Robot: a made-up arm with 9 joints. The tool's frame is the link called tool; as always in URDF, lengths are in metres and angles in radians. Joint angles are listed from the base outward.
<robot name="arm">
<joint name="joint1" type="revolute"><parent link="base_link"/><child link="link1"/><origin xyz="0 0 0.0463"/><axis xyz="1 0 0"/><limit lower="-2.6" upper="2.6"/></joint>
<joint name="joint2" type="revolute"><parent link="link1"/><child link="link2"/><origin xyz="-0.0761 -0.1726 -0.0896"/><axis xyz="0 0 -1"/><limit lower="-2.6" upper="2.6"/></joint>
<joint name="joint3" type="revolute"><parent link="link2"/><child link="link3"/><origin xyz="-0.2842 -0.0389 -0.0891"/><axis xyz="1 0 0"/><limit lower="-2.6" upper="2.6"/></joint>
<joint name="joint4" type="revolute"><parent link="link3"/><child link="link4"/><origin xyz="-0.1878 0.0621 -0.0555"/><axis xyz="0 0 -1"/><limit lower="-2.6" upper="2.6"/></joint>
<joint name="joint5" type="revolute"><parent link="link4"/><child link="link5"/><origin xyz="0.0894 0.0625 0.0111"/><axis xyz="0 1 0"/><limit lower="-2.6" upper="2.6"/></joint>
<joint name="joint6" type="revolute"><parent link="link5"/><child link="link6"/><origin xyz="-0.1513 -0.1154 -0.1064"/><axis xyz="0 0 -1"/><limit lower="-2.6" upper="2.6"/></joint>
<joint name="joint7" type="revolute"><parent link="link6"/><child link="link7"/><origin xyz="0.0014 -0.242 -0.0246"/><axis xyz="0 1 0"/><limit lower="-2.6" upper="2.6"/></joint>
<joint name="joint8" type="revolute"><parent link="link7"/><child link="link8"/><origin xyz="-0.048 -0.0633 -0.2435"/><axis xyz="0 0 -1"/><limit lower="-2.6" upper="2.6"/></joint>
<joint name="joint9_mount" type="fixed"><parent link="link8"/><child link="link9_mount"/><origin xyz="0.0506 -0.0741 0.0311"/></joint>
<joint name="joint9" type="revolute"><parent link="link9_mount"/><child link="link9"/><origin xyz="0.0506 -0.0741 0.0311"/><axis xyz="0 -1 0"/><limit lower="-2.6" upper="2.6"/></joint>
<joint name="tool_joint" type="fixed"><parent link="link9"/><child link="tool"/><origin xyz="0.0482 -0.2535 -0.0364"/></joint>
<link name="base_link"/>
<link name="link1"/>
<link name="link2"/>
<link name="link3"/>
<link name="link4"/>
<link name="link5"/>
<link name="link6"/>
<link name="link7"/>
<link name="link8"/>
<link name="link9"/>
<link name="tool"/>
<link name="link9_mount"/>
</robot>
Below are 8 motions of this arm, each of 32 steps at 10 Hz.
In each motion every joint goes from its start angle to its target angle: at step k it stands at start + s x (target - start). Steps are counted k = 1, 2, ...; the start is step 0. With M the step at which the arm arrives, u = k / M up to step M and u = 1 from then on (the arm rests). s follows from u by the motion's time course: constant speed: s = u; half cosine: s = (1 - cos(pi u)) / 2; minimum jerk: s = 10 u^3 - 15 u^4 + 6 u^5.
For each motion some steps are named. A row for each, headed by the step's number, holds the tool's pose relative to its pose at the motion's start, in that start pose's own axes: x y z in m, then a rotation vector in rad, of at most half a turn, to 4 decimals.
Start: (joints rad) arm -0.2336 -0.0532 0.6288 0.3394 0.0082 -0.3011 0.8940 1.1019 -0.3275
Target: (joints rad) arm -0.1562 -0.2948 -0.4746 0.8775 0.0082 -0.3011 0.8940 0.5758 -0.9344
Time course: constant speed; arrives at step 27
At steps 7, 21, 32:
7: -0.0596 -0.1198 0.0416 0.0027 0.0696 -0.1345
21: -0.1672 -0.2694 0.0942 0.1191 0.1177 -0.3175
32: -0.1890 -0.3039 0.1072 0.1906 0.0990 -0.3478

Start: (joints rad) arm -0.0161 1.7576 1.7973 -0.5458 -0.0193 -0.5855 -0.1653 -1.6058 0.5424
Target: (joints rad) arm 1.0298 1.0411 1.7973 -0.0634 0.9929 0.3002 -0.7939 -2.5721 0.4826
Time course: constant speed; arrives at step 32
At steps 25, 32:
25: 0.3385 -0.0753 0.0921 -0.2842 -0.3004 -1.2481
32: 0.3912 -0.2231 0.1721 -0.3182 -0.5183 -1.4712

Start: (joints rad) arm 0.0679 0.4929 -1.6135 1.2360 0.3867 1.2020 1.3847 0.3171 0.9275
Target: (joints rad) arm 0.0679 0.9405 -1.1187 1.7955 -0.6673 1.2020 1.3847 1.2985 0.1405
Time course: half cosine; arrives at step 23
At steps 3, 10, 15, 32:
3: -0.0251 -0.0026 -0.0047 -0.0054 0.0335 -0.0408
10: -0.2509 0.0294 -0.0389 0.0180 0.3126 -0.4304
15: -0.4250 0.1472 -0.0588 0.1719 0.5401 -0.8257
32: -0.4979 0.2834 -0.0624 0.4061 0.6819 -1.1370

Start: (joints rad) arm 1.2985 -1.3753 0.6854 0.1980 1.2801 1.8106 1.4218 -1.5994 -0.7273
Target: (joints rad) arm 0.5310 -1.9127 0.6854 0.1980 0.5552 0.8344 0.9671 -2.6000 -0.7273
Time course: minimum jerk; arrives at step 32
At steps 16, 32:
16: -0.1760 0.1178 -0.0431 -0.4297 0.4379 0.2876
32: -0.2952 0.4146 -0.2277 -0.6227 0.9633 0.8508

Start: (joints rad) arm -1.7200 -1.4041 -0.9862 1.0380 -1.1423 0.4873 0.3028 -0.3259 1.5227
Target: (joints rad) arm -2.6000 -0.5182 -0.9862 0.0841 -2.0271 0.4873 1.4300 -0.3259 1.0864
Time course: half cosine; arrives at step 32
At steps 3, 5, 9, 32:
3: -0.0005 -0.0033 -0.0371 0.0364 0.0298 -0.0103
5: -0.0027 -0.0058 -0.1009 0.0998 0.0829 -0.0270
9: -0.0199 0.0148 -0.3009 0.3091 0.2680 -0.0699
32: -0.2697 0.6085 -0.7764 1.5666 1.7022 0.1947

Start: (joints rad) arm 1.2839 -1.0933 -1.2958 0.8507 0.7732 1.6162 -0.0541 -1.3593 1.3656
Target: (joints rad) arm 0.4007 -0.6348 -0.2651 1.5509 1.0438 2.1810 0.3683 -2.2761 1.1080
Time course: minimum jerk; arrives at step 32
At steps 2, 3, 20, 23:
2: 0.0013 -0.0006 0.0005 0.0007 0.0034 -0.0001
3: 0.0041 -0.0019 0.0017 0.0023 0.0108 -0.0003
20: 0.4691 0.0647 0.2022 -0.2163 0.8025 -0.2131
23: 0.5435 0.1241 0.2135 -0.3270 0.8539 -0.2880

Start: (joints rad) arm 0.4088 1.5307 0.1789 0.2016 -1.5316 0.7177 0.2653 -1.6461 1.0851
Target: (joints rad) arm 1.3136 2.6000 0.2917 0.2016 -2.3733 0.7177 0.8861 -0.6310 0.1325
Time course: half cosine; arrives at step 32
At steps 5, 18, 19, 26, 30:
5: 0.0146 -0.0011 0.0280 -0.0710 0.1038 -0.0235
18: 0.2625 -0.0436 0.2265 -0.5727 1.0166 -0.1511
19: 0.2927 -0.0518 0.2340 -0.6068 1.0917 -0.1541
26: 0.4739 -0.1125 0.2281 -0.7772 1.4967 -0.1441
30: 0.5238 -0.1325 0.2108 -0.8183 1.6017 -0.1327

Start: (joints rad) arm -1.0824 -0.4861 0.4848 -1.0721 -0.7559 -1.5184 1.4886 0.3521 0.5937
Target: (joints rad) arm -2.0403 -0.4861 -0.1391 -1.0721 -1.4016 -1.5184 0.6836 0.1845 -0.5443
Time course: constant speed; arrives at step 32
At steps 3, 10, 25, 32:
3: 0.0277 0.0122 -0.0237 0.0572 0.0732 0.0741
10: 0.0892 0.0565 -0.0713 0.1732 0.2343 0.2674
25: 0.1931 0.2128 -0.1185 0.3405 0.5064 0.7615
32: 0.2231 0.3020 -0.1059 0.3833 0.5843 1.0174

